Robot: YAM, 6 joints.
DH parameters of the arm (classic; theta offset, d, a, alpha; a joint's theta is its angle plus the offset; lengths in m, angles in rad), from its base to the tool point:
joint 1: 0 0.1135 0.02 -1.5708
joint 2: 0 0 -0.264 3.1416
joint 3: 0.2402 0 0.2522 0
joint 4: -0.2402 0 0.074 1.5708
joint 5: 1.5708 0 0 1.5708
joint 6: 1.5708 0.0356 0 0
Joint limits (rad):
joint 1: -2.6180..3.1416
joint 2: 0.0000..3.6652
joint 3: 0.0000..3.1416
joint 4: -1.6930..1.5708
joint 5: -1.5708..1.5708
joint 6: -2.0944..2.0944
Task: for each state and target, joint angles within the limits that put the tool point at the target. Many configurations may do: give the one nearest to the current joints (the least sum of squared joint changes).
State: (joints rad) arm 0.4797 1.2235 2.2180 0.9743 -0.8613 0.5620
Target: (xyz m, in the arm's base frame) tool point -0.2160 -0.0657 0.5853
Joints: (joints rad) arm 0.4295 0.6797 1.8690 1.3024 -1.0131 0.5620
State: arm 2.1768 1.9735 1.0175 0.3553 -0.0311 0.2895
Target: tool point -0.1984 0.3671 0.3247
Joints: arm 2.0645 1.7244 1.2869 0.4352 -0.0214 0.2895
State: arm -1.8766 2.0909 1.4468 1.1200 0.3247 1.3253
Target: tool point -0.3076 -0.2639 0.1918
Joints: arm -2.3982 1.9585 0.9372 1.1291 0.4017 1.3253
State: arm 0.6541 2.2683 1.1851 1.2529 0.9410 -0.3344
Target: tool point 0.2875 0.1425 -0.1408
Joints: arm 0.5485 2.8928 0.9895 1.1091 0.9190 -0.3344
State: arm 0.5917 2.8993 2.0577 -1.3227 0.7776 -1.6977
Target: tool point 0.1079 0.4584 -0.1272
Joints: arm 1.3886 3.1578 2.3370 -0.9947 0.7046 -1.6977
